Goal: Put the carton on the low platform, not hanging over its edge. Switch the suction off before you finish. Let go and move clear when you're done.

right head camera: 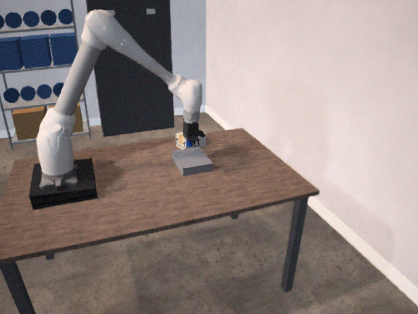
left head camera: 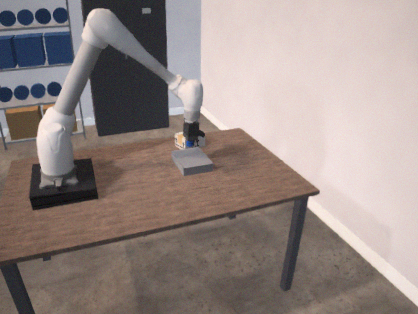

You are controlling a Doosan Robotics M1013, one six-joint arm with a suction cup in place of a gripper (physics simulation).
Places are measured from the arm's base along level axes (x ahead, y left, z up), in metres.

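Pixels of known places: end effector, tool point: [right head camera: 189, 145] [left head camera: 189, 145]; arm's base, origin of the base link: [right head camera: 59, 177] [left head camera: 59, 177].
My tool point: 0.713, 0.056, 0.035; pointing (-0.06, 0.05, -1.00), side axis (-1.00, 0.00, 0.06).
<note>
Ahead of a thing's pixels: the offset from my tool point to its top centre, as dx, dy, dz. Level surfaces: height alone.
The carton @(+0.082, +0.223, -0.028) [left head camera: 179, 140] [right head camera: 180, 140], white with orange and black marks, stands upright on the table just behind the low platform. The arm's tool hides its middle. The low grey platform @(+0.003, -0.023, -0.064) [left head camera: 193, 161] [right head camera: 193, 161] lies flat on the table, and no carton rests on it. My suction gripper [left head camera: 189, 144] [right head camera: 189, 144] points down, its blue cup overlapping the carton's front face in both views, near the platform's back edge. The cup does not appear to sit on the carton's top, and I see nothing hanging from it. Any contact with the carton's side is hidden.
The brown wooden table @(dz -0.112) [left head camera: 145, 200] [right head camera: 145, 200] carries the arm's black base [left head camera: 65, 197] [right head camera: 65, 197] at the left. The table's back edge runs close behind the carton. A shelf rack with blue and orange containers and a dark door stand beyond; a pale wall is at the right.
</note>
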